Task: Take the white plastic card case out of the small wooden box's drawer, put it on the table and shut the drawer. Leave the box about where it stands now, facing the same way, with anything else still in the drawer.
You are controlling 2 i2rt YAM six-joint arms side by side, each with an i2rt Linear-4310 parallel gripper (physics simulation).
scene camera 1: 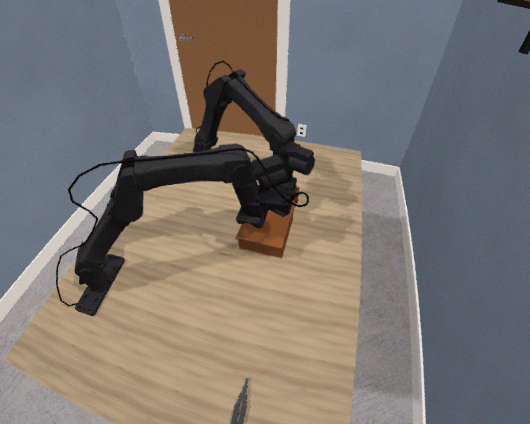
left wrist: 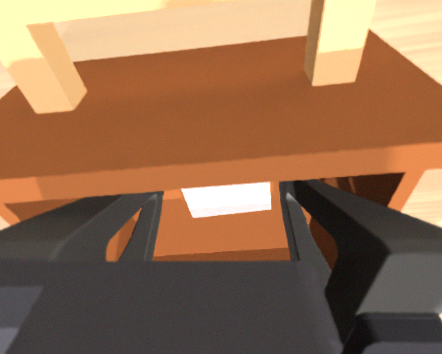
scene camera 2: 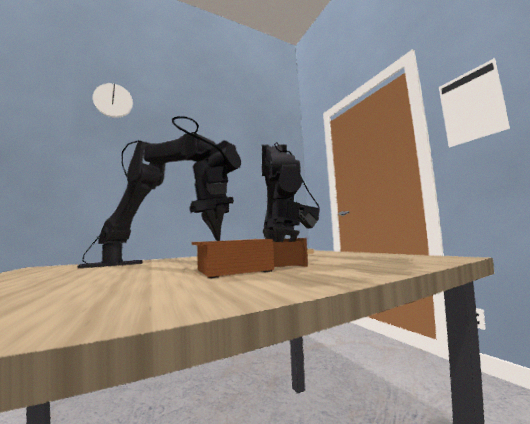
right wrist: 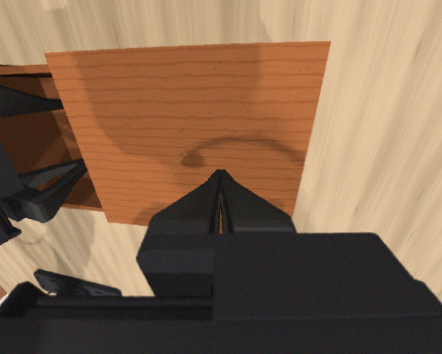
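Seen in the pictures: right gripper, fingertip midpoint: [scene camera 1: 260, 226] [scene camera 2: 218, 240] [right wrist: 220, 176]; left arm's base, origin of the base link: [right wrist: 81, 287]; right arm's base, origin of the base link: [scene camera 1: 101, 283] [scene camera 2: 112, 265].
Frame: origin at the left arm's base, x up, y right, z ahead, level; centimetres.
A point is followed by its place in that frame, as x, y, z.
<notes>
The small wooden box [scene camera 1: 267, 237] @(7.5, 30.3, 42.4) [scene camera 2: 235, 257] @(4.0, 24.8, 46.5) [right wrist: 200, 100] @(7.6, 25.7, 43.8) stands on the table. Its drawer [scene camera 2: 291, 253] @(3.8, 10.5, 43.8) [left wrist: 200, 120] @(5.6, 7.0, 37.3) [right wrist: 35, 135] @(3.8, 7.8, 37.5) is pulled out, with a pale handle [left wrist: 336, 60] @(4.4, 5.8, 41.0) on its front. The white card case [left wrist: 229, 199] @(2.1, 14.7, 38.8) is inside the drawer, partly hidden behind the drawer front. My left gripper [left wrist: 221, 176] @(2.6, 12.2, 38.2) [right wrist: 82, 133] @(2.6, 12.2, 38.2) is partly open over the drawer, its fingers on either side of the case in the left wrist view, holding nothing. My right gripper [scene camera 2: 218, 239] @(7.7, 27.7, 38.9) [right wrist: 220, 176] @(7.7, 27.7, 38.9) is shut and empty, pointing down at the box's top; whether it touches is unclear.
Both arms crowd around the box on the wooden table [scene camera 1: 225, 320] @(0.0, 54.7, 41.4) [scene camera 2: 150, 310] @(0.0, 38.4, 66.1). The right arm's base [scene camera 1: 95, 295] @(1.0, 66.8, 3.6) [scene camera 2: 111, 264] @(0.6, 62.1, 5.0) is on the table. A thin dark object [scene camera 1: 241, 404] @(0.9, 70.8, 54.6) shows at the bottom of scene camera 1. The table's edge [scene camera 2: 280, 312] @(-0.6, 23.8, 70.8) runs past the box.
</notes>
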